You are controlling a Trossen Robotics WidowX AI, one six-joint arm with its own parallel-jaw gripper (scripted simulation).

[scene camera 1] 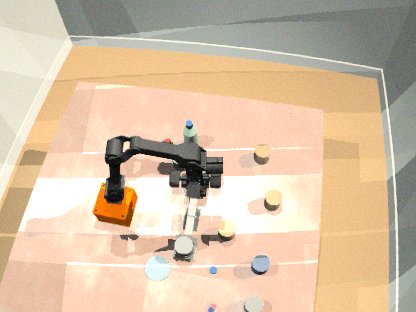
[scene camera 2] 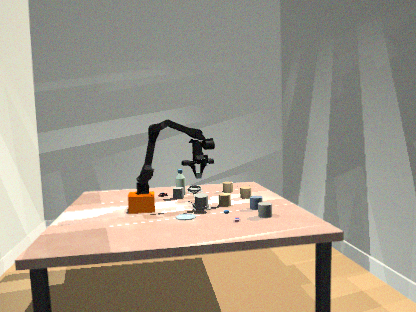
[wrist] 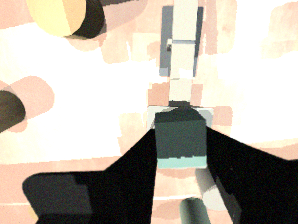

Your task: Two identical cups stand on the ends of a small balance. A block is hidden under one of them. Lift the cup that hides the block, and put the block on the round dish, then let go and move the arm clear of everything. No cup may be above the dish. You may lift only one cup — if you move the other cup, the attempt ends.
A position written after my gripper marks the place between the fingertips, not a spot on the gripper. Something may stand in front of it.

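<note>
Visible: my gripper [scene camera 1: 196, 189], with the gripper also seen at [wrist: 177, 132]; a grey cup [wrist: 210, 194].
</note>
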